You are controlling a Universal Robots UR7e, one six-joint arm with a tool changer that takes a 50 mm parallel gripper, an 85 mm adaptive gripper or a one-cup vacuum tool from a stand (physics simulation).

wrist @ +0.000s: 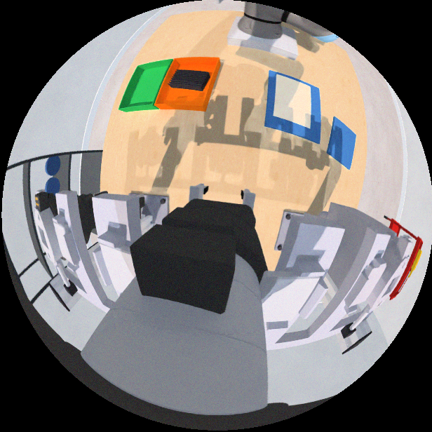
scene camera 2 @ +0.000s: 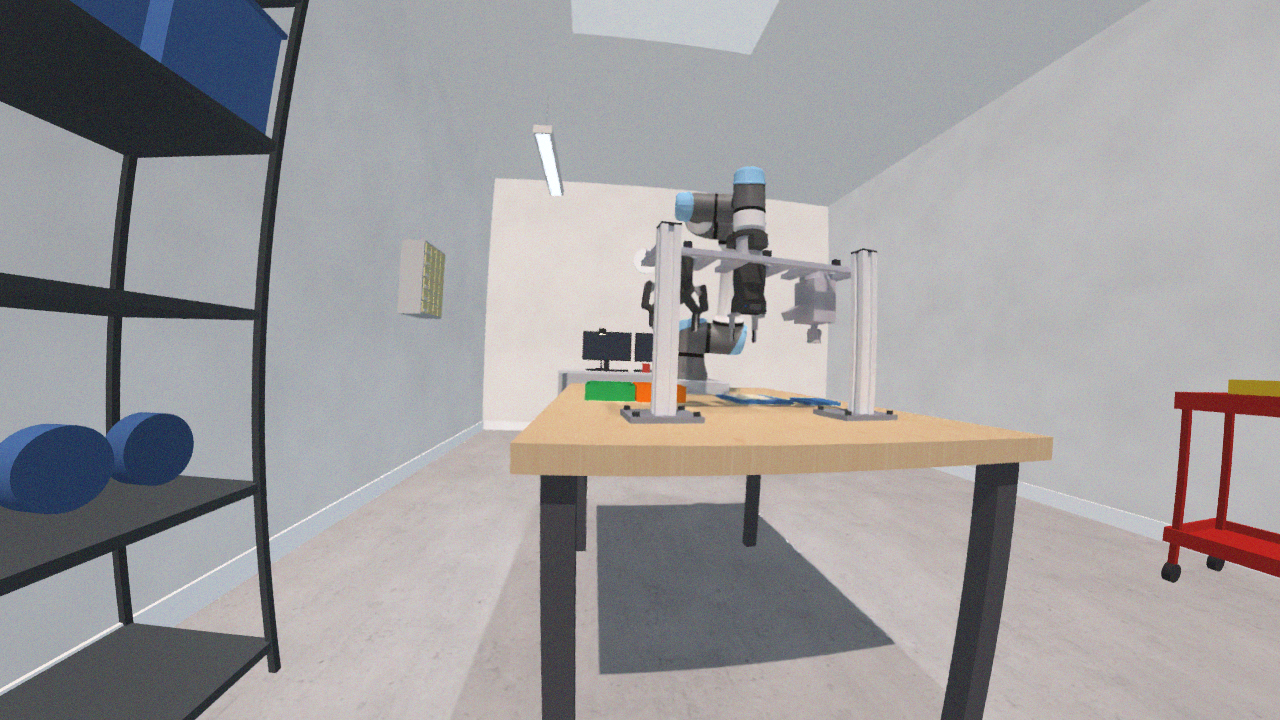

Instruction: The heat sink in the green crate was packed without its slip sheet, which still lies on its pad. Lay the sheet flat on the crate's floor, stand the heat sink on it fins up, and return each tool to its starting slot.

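Frame: origin at the arm's base, x ahead, y left, z up, level; centimetres.
Seen in the pictures: arm's base, link origin: (scene camera 2: 687,378).
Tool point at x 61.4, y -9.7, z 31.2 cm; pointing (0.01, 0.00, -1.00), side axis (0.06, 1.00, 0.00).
Offsets run from my tool point to a thing's middle. "spot": to the spot under its first point.
The 50 mm parallel gripper (scene camera 2: 742,329) (wrist: 223,192) is at the stand's middle slot, directly under the arm's wrist. Its fingers are apart and empty: open. Whether its coupling is locked cannot be told. The green crate @[dx -33.0, dy -18.5, dz -33.9 cm] (scene camera 2: 610,391) (wrist: 142,86) is empty inside. The black heat sink (wrist: 189,80) lies in the orange crate (scene camera 2: 642,392) (wrist: 181,100), its ridges showing on top. The pale slip sheet (wrist: 293,100) lies flat on the larger blue pad (wrist: 270,100).
The tool stand (scene camera 2: 863,331) spans the table's near end. The black adaptive gripper (scene camera 2: 688,277) hangs in its left slot, the grey vacuum tool @[dx +0.7, dy +17.0, dz -9.3 cm] (scene camera 2: 814,304) in its right slot. A smaller blue pad @[spot: dx -13.4, dy +31.4, dz -35.2 cm] (scene camera 2: 816,402) (wrist: 342,142) lies right of the sheet's pad.
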